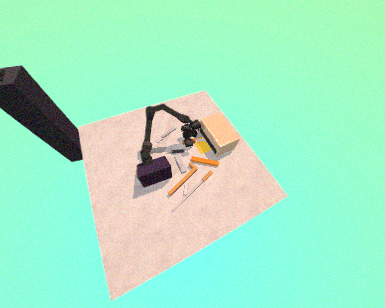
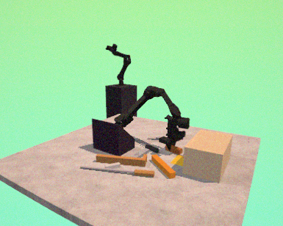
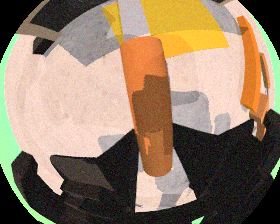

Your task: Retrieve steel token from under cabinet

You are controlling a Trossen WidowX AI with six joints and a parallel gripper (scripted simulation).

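My gripper tip is now 14 cm past the dark-handled tool and 7 cm to the left of it. Round my gripper tip: orange bar: 9 cm ahead, 22 cm to the right, 1 cm above.
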